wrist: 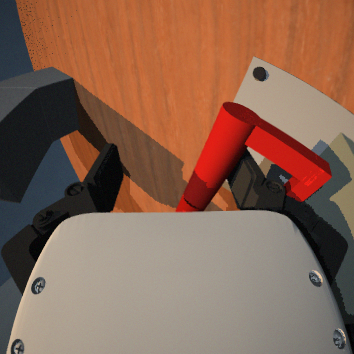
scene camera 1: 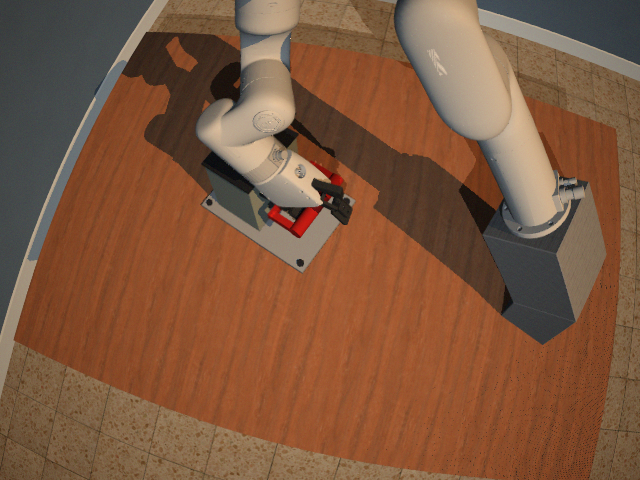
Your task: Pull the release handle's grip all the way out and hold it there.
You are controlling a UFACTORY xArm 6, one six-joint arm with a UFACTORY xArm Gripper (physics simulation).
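Observation:
The release handle's red grip (scene camera 1: 306, 222) (wrist: 216, 152) is a round bar on two red side arms, standing out from a grey-green housing (scene camera 1: 235, 202). The arm hides part of the grip and the housing in the scene view. My gripper (scene camera 1: 317, 210) (wrist: 174, 158) is wide open and holds nothing. In the wrist view the grip slants between the fingers, much closer to the right finger, which is partly behind it on the housing side. The left finger stands well away on the outer side.
The housing stands on a light grey base plate (scene camera 1: 279, 245) (wrist: 300, 105) with dark bolts at its corners. The plate lies on a wooden table (scene camera 1: 310, 351) (wrist: 150, 60). The arm's dark pedestal (scene camera 1: 532, 273) (wrist: 40, 110) stands at the right of the scene view.

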